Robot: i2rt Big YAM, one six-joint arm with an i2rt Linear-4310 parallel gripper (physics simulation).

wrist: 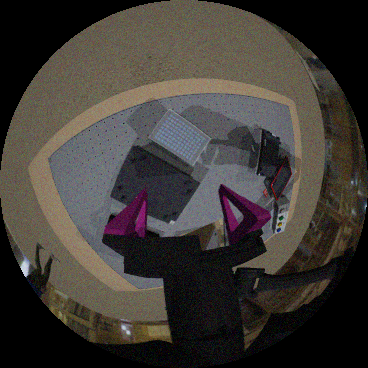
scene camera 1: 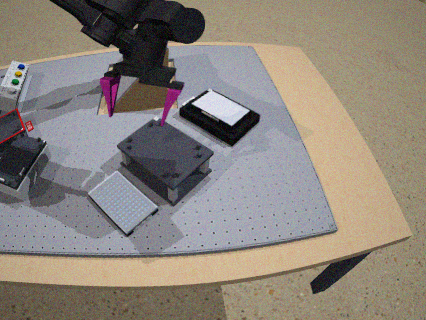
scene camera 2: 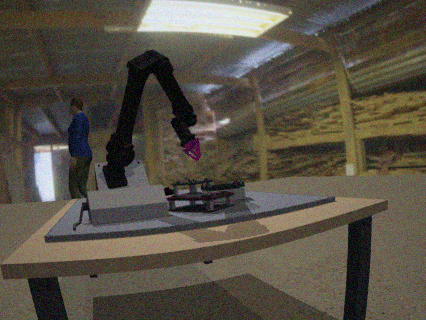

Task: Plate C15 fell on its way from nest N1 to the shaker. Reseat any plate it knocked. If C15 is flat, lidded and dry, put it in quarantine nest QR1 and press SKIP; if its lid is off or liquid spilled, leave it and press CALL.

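Frame: origin at the arm's base, x ahead, y left, z up, level; metres.
Seen in the pictures: gripper, fingertip midpoint: (wrist: 183, 189) (scene camera 1: 135, 120) (scene camera 2: 198, 158); arm's base at its link origin: (scene camera 2: 114, 176).
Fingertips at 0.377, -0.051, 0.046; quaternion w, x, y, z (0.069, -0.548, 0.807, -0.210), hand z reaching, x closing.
Observation:
Pixels of each thing's top centre, then the offset from my fingertips to it, as dx, dy, dz. "spot": a spot on its surface instead.
- dark raised platform at its top centre: (scene camera 1: 163, 144) (wrist: 153, 191) (scene camera 2: 192, 179) -0.015, +0.051, -0.088
- white-topped plate at its top centre: (scene camera 1: 220, 106) -0.137, +0.217, -0.120
- black nest at its top centre: (scene camera 1: 220, 109) -0.137, +0.217, -0.128
- black-topped device at a spot on its surface: (scene camera 1: 19, 159) (wrist: 268, 153) spot: -0.076, -0.293, -0.102
- button box at its top centre: (scene camera 2: 123, 187) (scene camera 1: 9, 75) (wrist: 284, 220) -0.453, -0.397, -0.073
- pale grey block at a spot on its surface: (scene camera 2: 127, 206) spot: -0.459, -0.441, -0.120
A pale plate with a grid of wells (scene camera 1: 123, 201) (wrist: 180, 136) lies on the perforated mat beside a dark raised platform (scene camera 1: 165, 150) (wrist: 155, 182) (scene camera 2: 200, 195); whether it is flat, lidded or dry I cannot tell. A white-topped plate (scene camera 1: 222, 107) sits in a black nest (scene camera 1: 232, 135) behind the platform. My gripper (scene camera 1: 137, 119) (scene camera 2: 195, 156) (wrist: 183, 189) is open and empty, above the mat near the platform's back edge. A red-outlined nest (scene camera 1: 24, 120) (wrist: 281, 178) and a black-topped device (scene camera 1: 19, 159) (wrist: 268, 150) stand at the left. Labels are unreadable.
A button box (scene camera 1: 14, 80) (wrist: 281, 221) with coloured buttons stands at the far left of the mat. A brown wedge (scene camera 1: 142, 96) stands behind the gripper. In scene camera 2, a pale grey block (scene camera 2: 127, 206) stands near the arm base, and a person (scene camera 2: 79, 135) stands beyond the table.

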